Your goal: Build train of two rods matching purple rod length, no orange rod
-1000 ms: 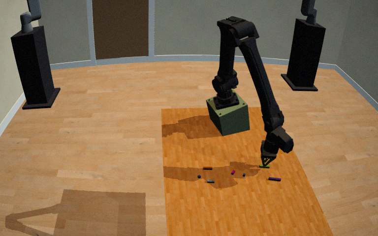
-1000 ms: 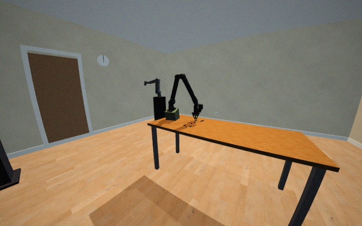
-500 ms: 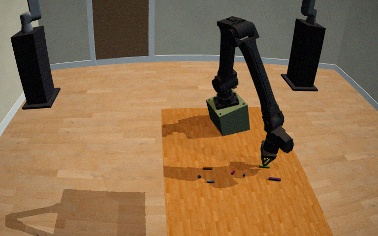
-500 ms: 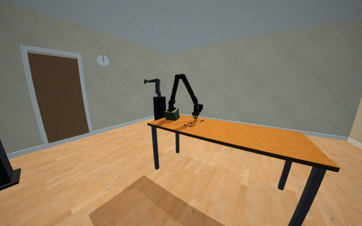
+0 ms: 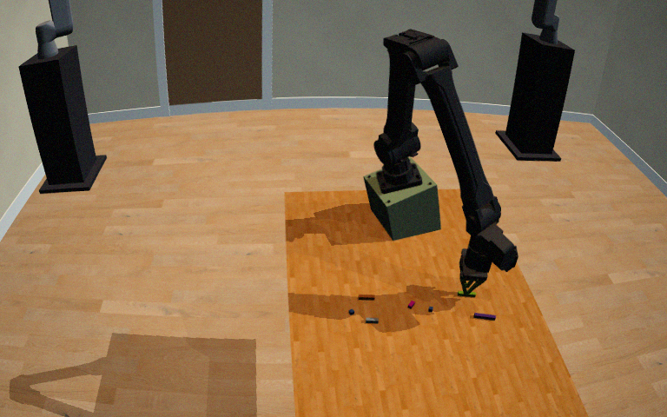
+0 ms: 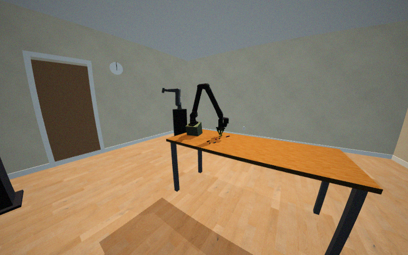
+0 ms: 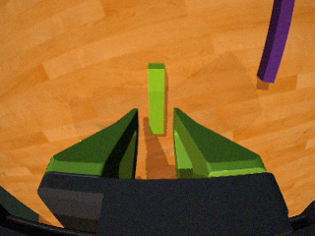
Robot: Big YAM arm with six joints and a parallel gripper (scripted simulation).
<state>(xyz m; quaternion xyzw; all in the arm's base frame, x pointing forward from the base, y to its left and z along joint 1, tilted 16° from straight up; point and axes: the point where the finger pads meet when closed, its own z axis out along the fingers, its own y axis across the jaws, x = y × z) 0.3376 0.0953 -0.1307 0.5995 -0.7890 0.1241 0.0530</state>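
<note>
The lime rod lies 2 cm below my hand. Round my hand: orange rod (2 cm behind, 26 cm to the right, 2 cm below); then purple rod (9 cm ahead, 3 cm to the left, 2 cm below); then magenta rod (2 cm ahead, 15 cm to the right, 2 cm below).
</note>
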